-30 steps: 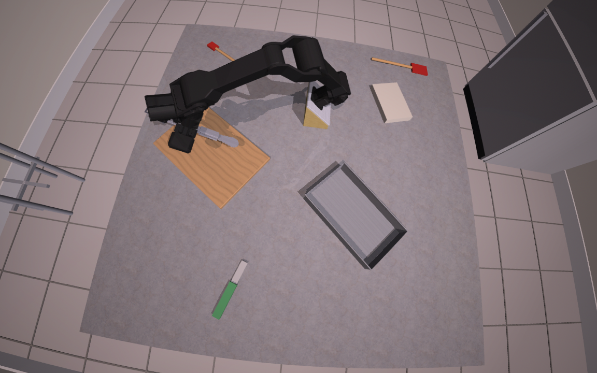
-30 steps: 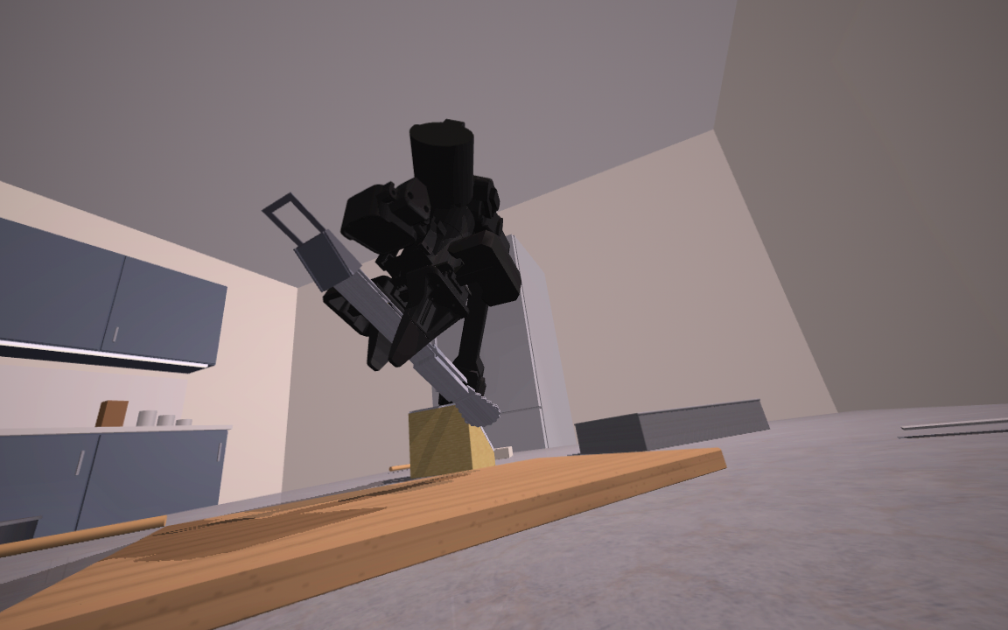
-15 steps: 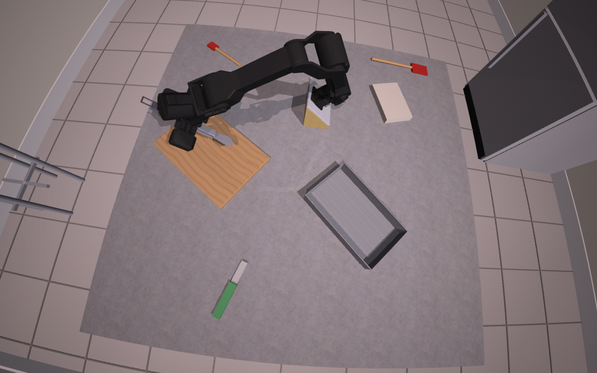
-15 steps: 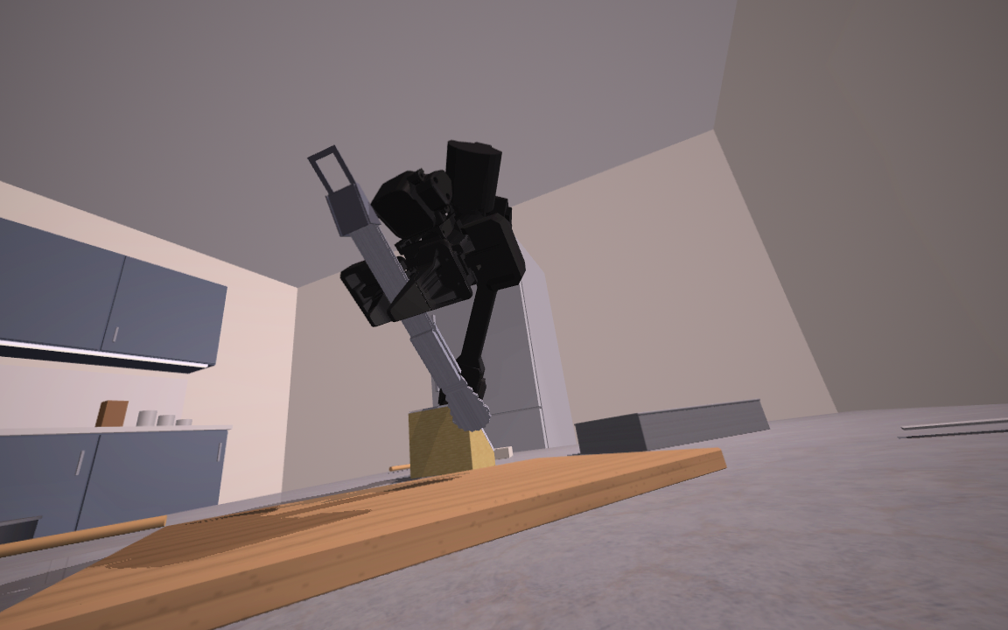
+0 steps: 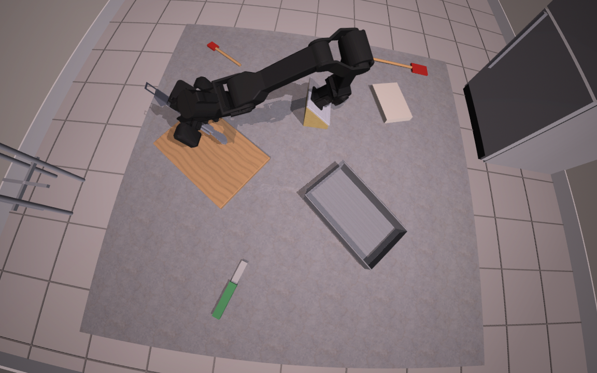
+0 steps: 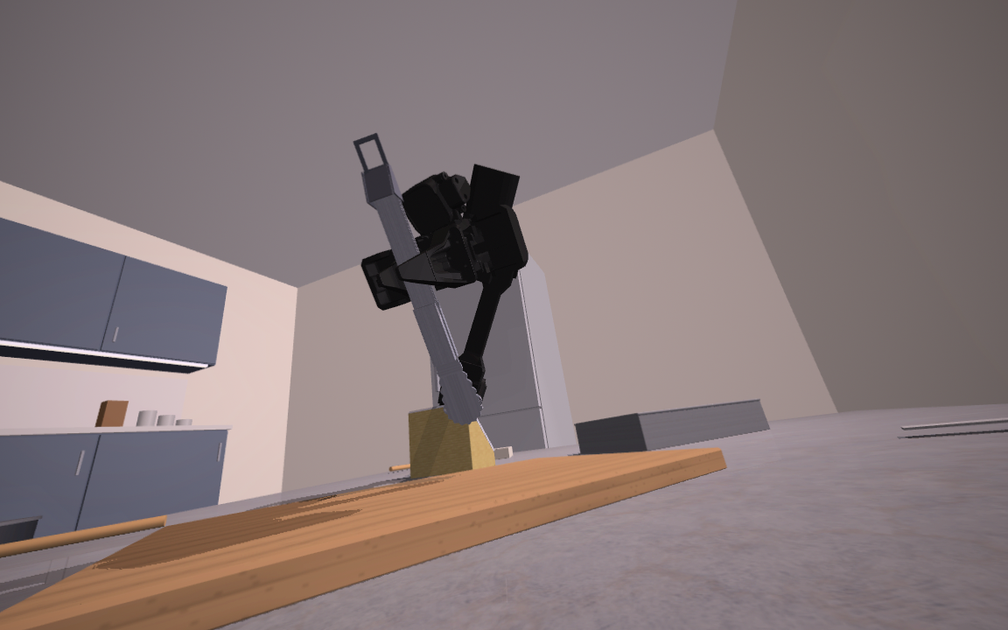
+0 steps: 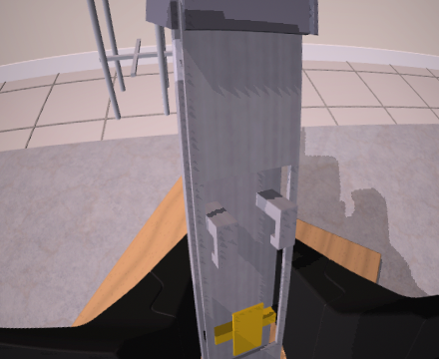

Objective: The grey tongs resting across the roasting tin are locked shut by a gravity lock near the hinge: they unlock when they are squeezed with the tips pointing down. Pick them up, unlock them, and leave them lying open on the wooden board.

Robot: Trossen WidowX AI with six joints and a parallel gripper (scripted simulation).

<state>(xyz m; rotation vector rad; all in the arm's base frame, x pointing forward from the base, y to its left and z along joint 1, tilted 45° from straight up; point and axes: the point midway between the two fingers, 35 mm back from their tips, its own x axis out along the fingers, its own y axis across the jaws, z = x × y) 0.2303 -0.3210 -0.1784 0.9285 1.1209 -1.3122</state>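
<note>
My gripper tip is 10 mm short of the wooden board, 40 mm to the right of it and 180 mm above it. Also, from my gripper tip: cream block (350 mm behind, 690 mm to the left, 170 mm below); then yellow lock piece (30 mm to the left, 10 mm above); then roasting tin (150 mm ahead, 570 mm to the left, 160 mm below).
</note>
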